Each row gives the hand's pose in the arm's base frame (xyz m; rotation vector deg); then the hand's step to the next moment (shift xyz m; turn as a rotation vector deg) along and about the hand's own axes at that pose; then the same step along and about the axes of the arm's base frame.
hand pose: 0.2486 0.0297 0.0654 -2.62 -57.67 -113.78
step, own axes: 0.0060 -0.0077 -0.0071 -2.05 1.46 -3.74
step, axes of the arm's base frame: -0.0069 -0.0067 -0.0073 3.53 -1.48 -2.38
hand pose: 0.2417 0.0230 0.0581 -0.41 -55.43 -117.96
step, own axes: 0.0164 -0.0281 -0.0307 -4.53 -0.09 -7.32
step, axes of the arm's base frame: -0.0203 -0.0210 -0.0339 5.21 -1.51 -6.69
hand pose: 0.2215 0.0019 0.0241 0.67 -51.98 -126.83
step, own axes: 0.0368 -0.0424 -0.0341 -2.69 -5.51 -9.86
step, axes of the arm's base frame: -0.0445 -0.0234 -0.0423 1.14 -1.59 -11.44
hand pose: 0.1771 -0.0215 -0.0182 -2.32 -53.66 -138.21
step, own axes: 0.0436 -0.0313 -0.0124 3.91 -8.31 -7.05
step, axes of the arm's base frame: -0.0507 -0.0097 -0.0192 -6.33 -1.28 -9.61
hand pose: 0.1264 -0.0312 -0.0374 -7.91 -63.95 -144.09
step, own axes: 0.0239 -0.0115 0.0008 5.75 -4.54 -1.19
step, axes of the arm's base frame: -0.0265 0.0003 -0.0017 -6.96 0.14 -2.57
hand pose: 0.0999 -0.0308 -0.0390 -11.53 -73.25 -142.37
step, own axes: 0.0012 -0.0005 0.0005 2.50 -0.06 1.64
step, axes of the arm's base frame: -0.0013 0.0004 0.0002 -2.40 0.78 1.60
